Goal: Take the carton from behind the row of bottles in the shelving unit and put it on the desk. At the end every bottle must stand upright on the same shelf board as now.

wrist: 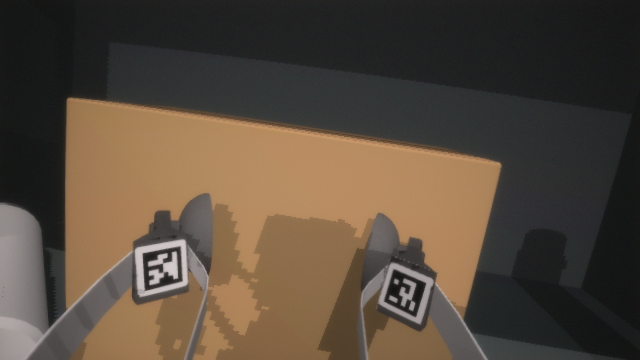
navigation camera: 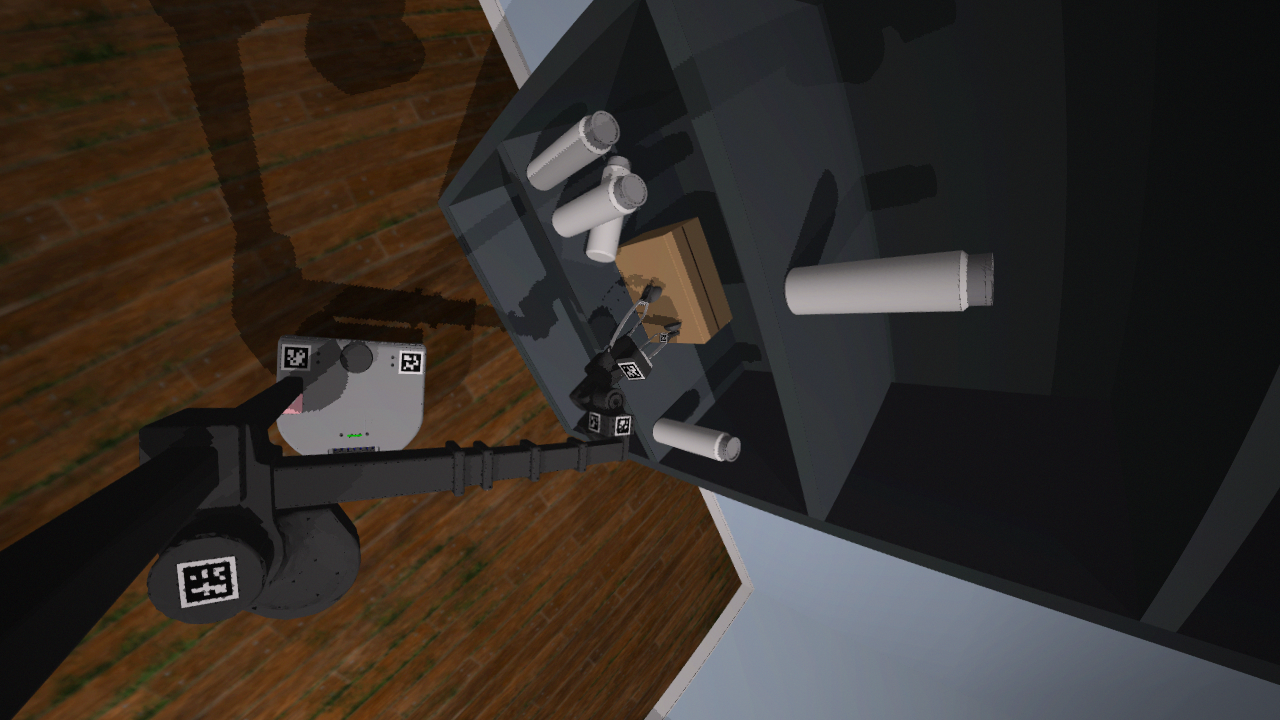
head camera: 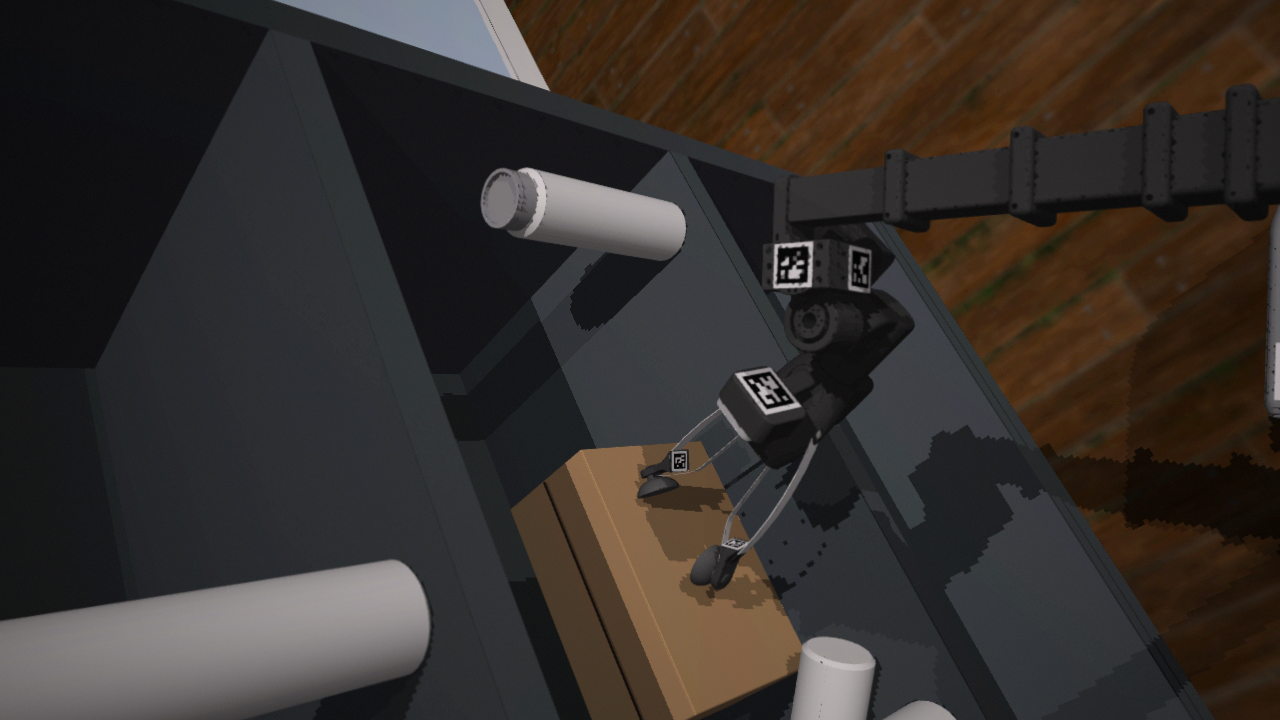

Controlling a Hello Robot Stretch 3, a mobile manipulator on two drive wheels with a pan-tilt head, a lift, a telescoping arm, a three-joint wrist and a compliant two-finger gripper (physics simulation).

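Places are measured from the robot's base along level axes (x ahead, y left, z up), in metres.
Pixels of known places: gripper, fingertip midpoint: [wrist: 291,231] [navigation camera: 668,304] [head camera: 670,539]; robot's base, origin of the base link: [navigation camera: 356,356].
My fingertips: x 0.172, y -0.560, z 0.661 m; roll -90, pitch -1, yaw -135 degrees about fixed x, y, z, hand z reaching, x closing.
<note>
For each thing: its top centre in the pictures, then the offset to it from my fingertips. Level surfaces: height alone.
- brown carton, middle of its top: [wrist: 290,126] [head camera: 593,602] [navigation camera: 701,280] dz +0.053, dx +0.057, dy -0.043 m
- larger-looking bottle, middle of its top: [navigation camera: 992,279] dz +0.565, dx -0.009, dy +0.074 m
- wooden floor, its level: dz -0.661 m
The brown carton [head camera: 626,528] [navigation camera: 671,268] [wrist: 280,170] stands inside the shelving unit [head camera: 384,295] [navigation camera: 810,483]. My gripper [head camera: 685,526] [navigation camera: 662,310] [wrist: 291,231] is partly open; both fingertips are in front of the carton's broad face, inside its side edges, with nothing between them. Contact is unclear. In the navigation view, two bottles [navigation camera: 562,156] [navigation camera: 592,213] stand beyond the carton; another bottle [navigation camera: 603,240], partly behind one of them, looks tilted. A bottle [navigation camera: 693,438] [head camera: 608,216] stands on the other side of the gripper. The desk does not show.
A larger-looking bottle [navigation camera: 877,283] [head camera: 223,626] stands in another compartment. White bottle parts [wrist: 20,265] show at the wrist view's left edge. My arm [navigation camera: 402,474] [head camera: 966,174] reaches into the unit past its side edge. My base [navigation camera: 375,394] is on the wooden floor [navigation camera: 447,626].
</note>
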